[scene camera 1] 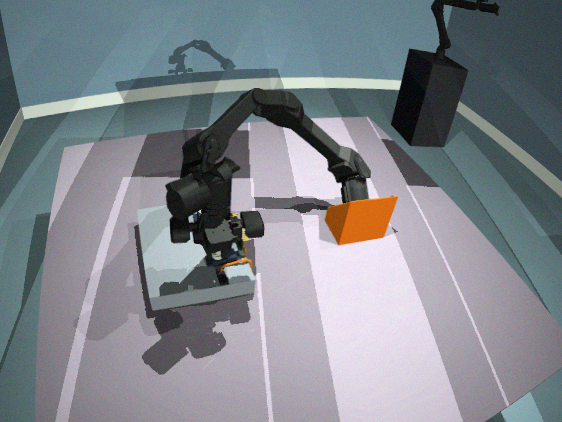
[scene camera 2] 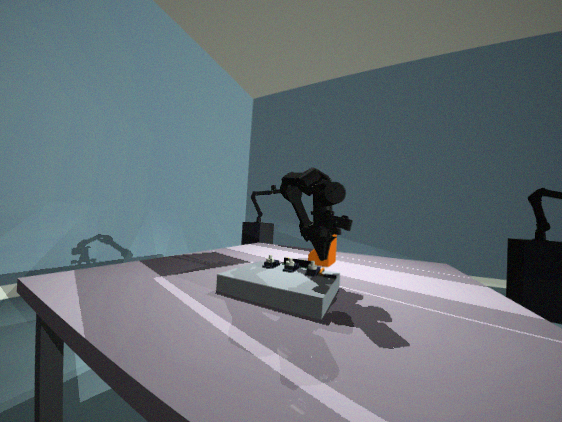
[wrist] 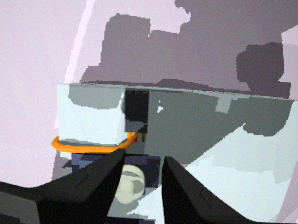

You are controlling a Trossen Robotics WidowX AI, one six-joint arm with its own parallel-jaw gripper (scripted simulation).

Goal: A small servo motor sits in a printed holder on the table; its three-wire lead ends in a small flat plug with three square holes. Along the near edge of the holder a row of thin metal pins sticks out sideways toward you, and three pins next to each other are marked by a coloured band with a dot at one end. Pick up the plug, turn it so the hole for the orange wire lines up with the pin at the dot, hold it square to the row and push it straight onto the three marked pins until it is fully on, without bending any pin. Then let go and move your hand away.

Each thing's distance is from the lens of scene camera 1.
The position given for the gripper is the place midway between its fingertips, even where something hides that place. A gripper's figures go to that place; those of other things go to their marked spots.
gripper [scene camera 1: 216, 257]: 84 cm
grey printed holder [scene camera 1: 176, 275]: 88 cm
